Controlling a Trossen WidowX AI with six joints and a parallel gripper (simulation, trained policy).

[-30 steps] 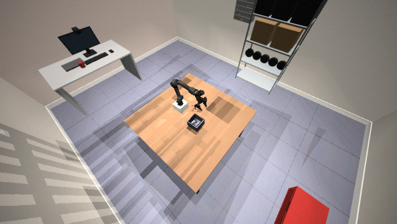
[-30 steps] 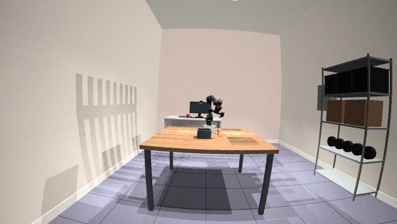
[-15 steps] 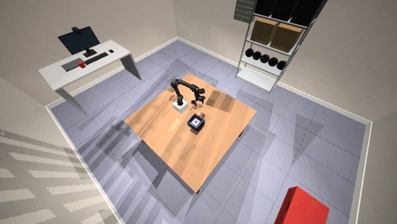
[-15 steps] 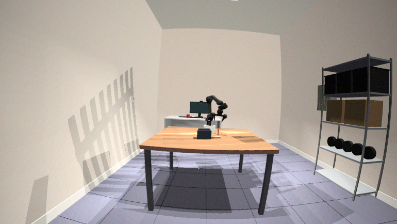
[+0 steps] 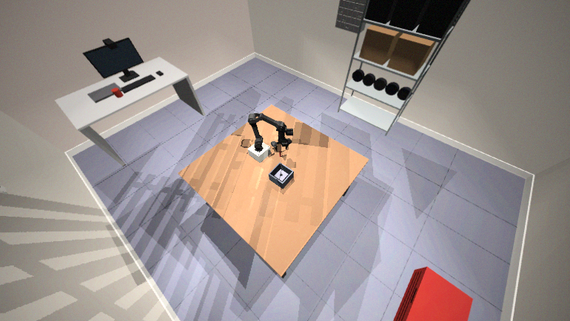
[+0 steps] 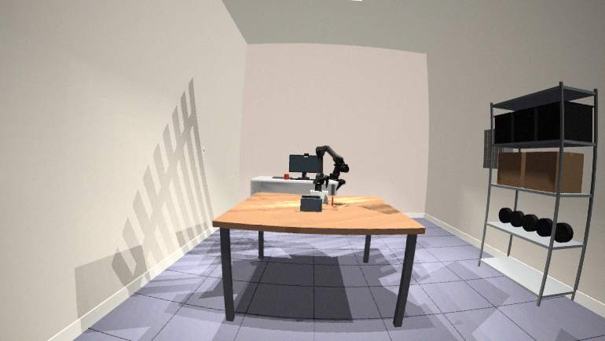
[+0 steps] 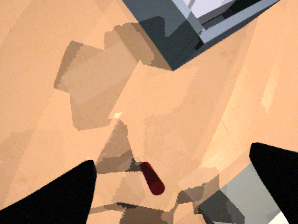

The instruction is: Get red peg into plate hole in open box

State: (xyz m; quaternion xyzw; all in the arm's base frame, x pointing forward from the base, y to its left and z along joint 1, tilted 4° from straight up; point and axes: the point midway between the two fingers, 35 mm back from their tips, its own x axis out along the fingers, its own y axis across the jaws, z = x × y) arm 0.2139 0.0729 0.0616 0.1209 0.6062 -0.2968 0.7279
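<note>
My gripper tip is 100 mm above the red peg, 30 mm past it and 20 mm to the right of it. The rest, counted from my gripper tip: grey box: 180 mm to the right, 120 mm below, 110 mm ahead.
</note>
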